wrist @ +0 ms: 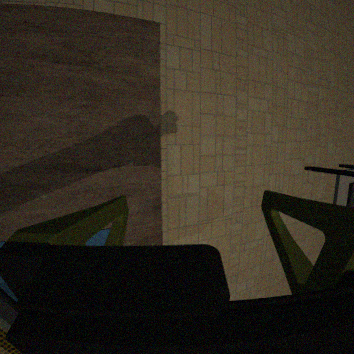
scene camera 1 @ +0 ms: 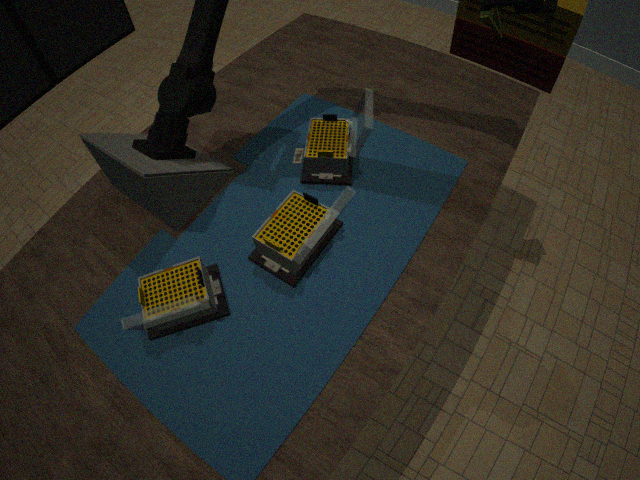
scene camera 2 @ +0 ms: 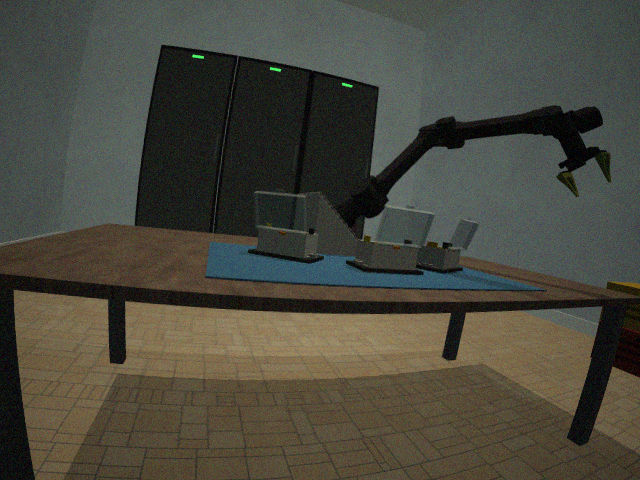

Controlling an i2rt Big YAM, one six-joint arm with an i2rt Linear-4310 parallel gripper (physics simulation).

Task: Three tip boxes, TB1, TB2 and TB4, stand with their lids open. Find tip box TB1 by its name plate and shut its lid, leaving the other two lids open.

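Where they show: gripper, fingertip midpoint: (wrist: 195, 201) (scene camera 1: 525, 35) (scene camera 2: 593, 189); arm's base at its link origin: (scene camera 1: 163, 152) (scene camera 2: 335, 224).
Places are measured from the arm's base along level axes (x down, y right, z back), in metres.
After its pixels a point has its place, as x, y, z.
Three tip boxes with yellow racks stand open on a blue mat: a far box (scene camera 1: 328, 138) (scene camera 2: 439, 257) @(0.047, -0.178, -0.320), a middle box (scene camera 1: 292, 224) (scene camera 2: 387, 255) @(0.046, 0.015, -0.373) and a near-left box (scene camera 1: 173, 289) (scene camera 2: 286, 243) @(0.049, 0.220, -0.272). The far lid (scene camera 1: 368, 108) @(-0.060, -0.251, -0.340) (scene camera 2: 464, 233) @(-0.025, -0.228, -0.350), middle lid (scene camera 1: 343, 201) @(-0.059, -0.038, -0.415) (scene camera 2: 405, 224) @(-0.027, 0.002, -0.409) and near-left lid (scene camera 1: 131, 322) @(-0.059, 0.291, -0.270) (scene camera 2: 281, 209) @(-0.026, 0.246, -0.298) stand raised. The name plates are too small and dark to read, so I cannot tell which box is TB1. My gripper (scene camera 2: 593, 189) @(-0.188, -0.499, -0.555) (wrist: 195, 201) @(-0.188, -0.499, -0.555) is open and empty, high up and to the right of the boxes in scene camera 2.
The blue mat (scene camera 1: 330, 310) @(0.084, 0.073, -0.458) (scene camera 2: 232, 263) @(0.084, 0.349, -0.387) lies on a brown table (scene camera 1: 423, 93) @(0.087, -0.552, -0.347) (scene camera 2: 155, 248) @(0.087, 0.514, -0.261). The grey wedge-shaped arm base (scene camera 1: 170, 191) @(-0.012, 0.071, -0.108) (scene camera 2: 330, 227) @(0.009, 0.057, -0.109) stands beside the boxes. A small white card (scene camera 1: 298, 155) @(0.082, -0.187, -0.208) lies by the far box. Dark cabinets (scene camera 2: 258, 144) stand behind the table.
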